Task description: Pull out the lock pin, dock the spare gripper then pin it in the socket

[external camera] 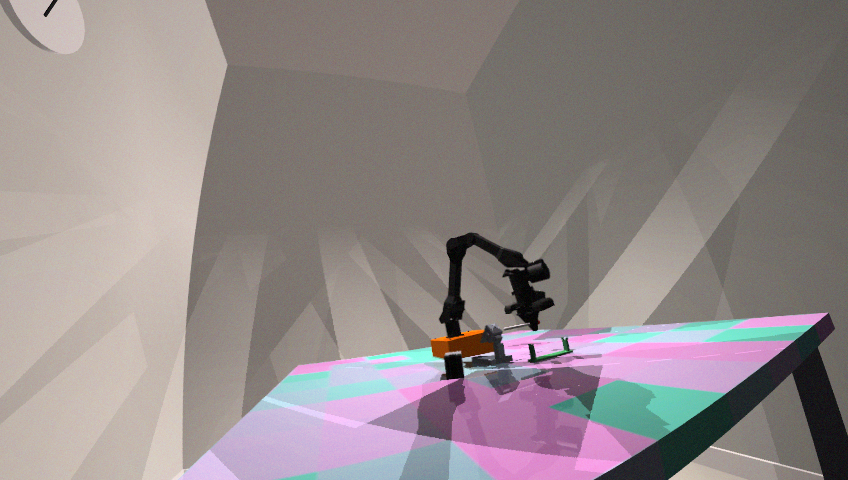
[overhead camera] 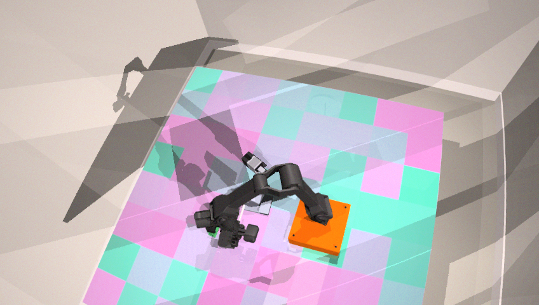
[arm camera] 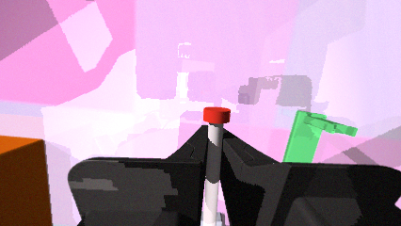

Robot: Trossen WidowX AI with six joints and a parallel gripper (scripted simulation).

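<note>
My gripper tip is 12 cm short of the green rack, 4 cm to the left of it and 4 cm above it. From my gripper tip the other things lie so: grey mount 17 cm to the right, 3 cm ahead, 1 cm below; then spare gripper 32 cm to the right, 9 cm ahead, 4 cm below.
</note>
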